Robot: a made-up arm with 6 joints. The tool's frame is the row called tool. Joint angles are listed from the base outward. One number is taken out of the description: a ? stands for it. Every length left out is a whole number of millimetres.
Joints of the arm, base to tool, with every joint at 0 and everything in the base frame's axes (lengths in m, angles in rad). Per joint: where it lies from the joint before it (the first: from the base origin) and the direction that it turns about. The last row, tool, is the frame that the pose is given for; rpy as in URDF.
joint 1: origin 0 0 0.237 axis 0 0 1
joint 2: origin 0 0 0 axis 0 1 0
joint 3: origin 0.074 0 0.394 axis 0 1 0
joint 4: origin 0.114 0 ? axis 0 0 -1
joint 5: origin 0 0 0 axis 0 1 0
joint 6: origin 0.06 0 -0.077 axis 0 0 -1
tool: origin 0 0 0 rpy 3.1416 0 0
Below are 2 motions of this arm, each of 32 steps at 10 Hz.
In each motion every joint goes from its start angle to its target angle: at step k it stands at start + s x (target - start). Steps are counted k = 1, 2, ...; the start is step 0. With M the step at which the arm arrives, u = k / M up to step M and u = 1 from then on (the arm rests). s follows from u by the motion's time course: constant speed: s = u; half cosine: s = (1 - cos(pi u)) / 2; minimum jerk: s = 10 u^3 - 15 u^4 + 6 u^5.
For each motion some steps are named. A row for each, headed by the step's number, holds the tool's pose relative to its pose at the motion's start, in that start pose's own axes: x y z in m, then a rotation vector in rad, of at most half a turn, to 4 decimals.
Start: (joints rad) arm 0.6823 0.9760 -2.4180 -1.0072 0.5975 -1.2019
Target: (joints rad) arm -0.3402 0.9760 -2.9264 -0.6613 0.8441 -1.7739
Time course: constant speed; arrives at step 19
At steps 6, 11, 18, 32:
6: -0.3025 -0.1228 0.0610 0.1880 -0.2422 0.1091
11: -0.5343 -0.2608 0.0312 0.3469 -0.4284 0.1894
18: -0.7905 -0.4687 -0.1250 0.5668 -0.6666 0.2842
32: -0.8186 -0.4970 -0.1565 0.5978 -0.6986 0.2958

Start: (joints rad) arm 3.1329 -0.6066 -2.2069 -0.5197 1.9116 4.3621
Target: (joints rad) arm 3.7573 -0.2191 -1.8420 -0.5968 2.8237 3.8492
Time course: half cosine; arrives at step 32
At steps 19, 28, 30, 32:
19: 0.2109 0.1167 0.2165 0.7828 0.4174 -0.8493
28: 0.3544 0.1160 0.2563 1.1786 0.5250 -1.2550
30: 0.3675 0.1142 0.2578 1.2159 0.5303 -1.2885
32: 0.3719 0.1135 0.2582 1.2285 0.5320 -1.2996

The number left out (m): -0.503
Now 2 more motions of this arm.
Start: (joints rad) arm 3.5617 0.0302 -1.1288 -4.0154 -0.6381 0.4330
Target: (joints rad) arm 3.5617 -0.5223 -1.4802 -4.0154 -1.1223 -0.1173
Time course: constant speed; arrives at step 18
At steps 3, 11, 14, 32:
3: -0.0207 -0.0468 -0.0699 0.0772 -0.0488 -0.0192
11: -0.0183 -0.1600 -0.2771 0.2699 -0.1383 -0.0356
14: 0.0049 -0.1954 -0.3579 0.3331 -0.1594 -0.0300
32: 0.0543 -0.2345 -0.4639 0.4069 -0.1801 -0.0143

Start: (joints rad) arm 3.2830 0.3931 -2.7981 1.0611 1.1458 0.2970
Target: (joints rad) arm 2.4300 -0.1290 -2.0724 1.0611 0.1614 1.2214
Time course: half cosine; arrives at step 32
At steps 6, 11, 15, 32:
6: 0.0236 0.0067 -0.0394 -0.0224 0.1319 0.0886
11: 0.0604 0.0157 -0.1297 -0.0364 0.4216 0.2593
15: 0.0777 0.0164 -0.2276 -0.0007 0.7280 0.4028
32: 0.0082 -0.0280 -0.4868 0.3971 1.5760 0.5394

